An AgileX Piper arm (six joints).
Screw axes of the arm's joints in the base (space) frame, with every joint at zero. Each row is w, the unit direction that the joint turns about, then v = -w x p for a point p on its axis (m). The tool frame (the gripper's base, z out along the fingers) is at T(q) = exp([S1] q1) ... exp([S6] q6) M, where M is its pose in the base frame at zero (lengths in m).
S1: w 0 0 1 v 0.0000 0.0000 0.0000
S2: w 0 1 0 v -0.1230 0.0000 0.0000
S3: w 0 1 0 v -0.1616 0.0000 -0.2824
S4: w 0.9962 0 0.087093 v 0.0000 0.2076 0.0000
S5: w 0 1 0 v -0.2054 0.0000 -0.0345
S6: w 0.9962 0 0.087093 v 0.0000 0.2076 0.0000
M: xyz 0.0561 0.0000 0.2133 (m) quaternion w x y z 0.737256 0 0.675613 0
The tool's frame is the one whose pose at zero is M.
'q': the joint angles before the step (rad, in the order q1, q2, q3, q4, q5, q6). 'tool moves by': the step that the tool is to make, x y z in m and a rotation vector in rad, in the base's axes. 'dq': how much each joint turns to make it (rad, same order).
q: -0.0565 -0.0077 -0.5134 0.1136 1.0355 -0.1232
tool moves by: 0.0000 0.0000 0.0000 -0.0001 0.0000 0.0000
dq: 0.0000 0.0000 0.0000 0.0000 0.0000 -0.0001
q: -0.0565 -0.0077 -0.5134 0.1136 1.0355 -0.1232
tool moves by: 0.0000 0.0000 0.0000 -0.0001 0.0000 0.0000
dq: 0.0000 0.0000 0.0000 0.0000 0.0000 -0.0001
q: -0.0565 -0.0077 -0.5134 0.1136 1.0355 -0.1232
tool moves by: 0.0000 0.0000 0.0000 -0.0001 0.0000 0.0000
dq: 0.0000 0.0000 0.0000 0.0000 0.0000 -0.0001
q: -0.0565 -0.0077 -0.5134 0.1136 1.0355 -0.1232
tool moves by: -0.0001 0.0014 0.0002 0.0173 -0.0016 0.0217
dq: 0.0116 0.0000 0.0001 0.0191 -0.0010 0.0018
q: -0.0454 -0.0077 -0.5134 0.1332 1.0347 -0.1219
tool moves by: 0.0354 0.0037 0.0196 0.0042 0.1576 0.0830
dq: 0.0236 0.2493 -0.0721 0.0614 -0.0108 -0.0637
